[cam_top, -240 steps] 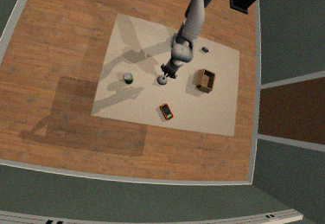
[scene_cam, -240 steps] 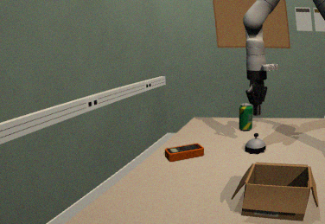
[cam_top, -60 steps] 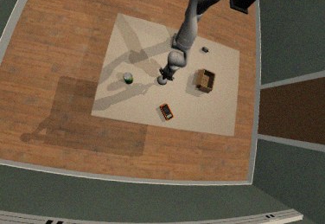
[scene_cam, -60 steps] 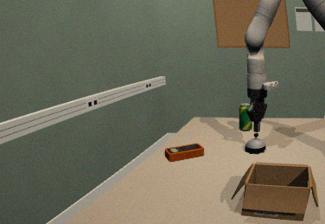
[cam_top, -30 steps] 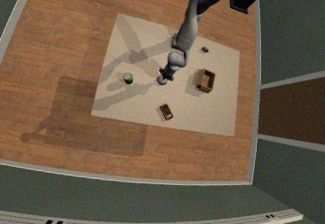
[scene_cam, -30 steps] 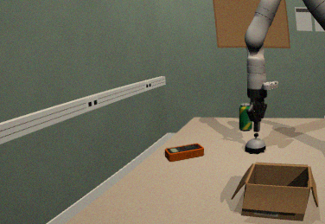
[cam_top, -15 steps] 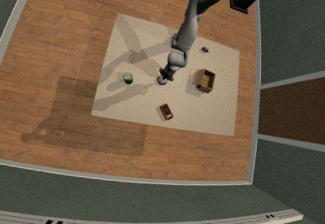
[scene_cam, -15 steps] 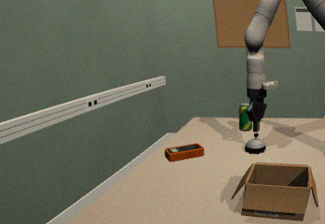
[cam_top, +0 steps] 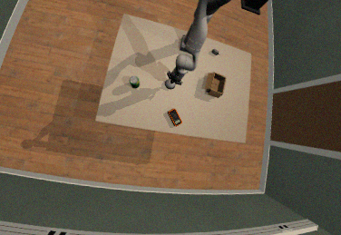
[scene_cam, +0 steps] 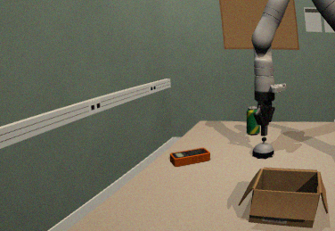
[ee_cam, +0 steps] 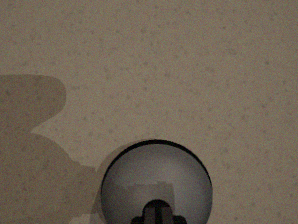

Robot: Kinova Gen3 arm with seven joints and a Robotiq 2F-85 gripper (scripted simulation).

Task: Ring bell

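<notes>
Now: hand 40 mm above the button. From my hand the other things lie so: green can: 30 mm ahead, 270 mm to the right, 30 mm below; then bell: 50 mm below; then cardboard box: 40 mm behind, 380 mm to the left, 50 mm below.
</notes>
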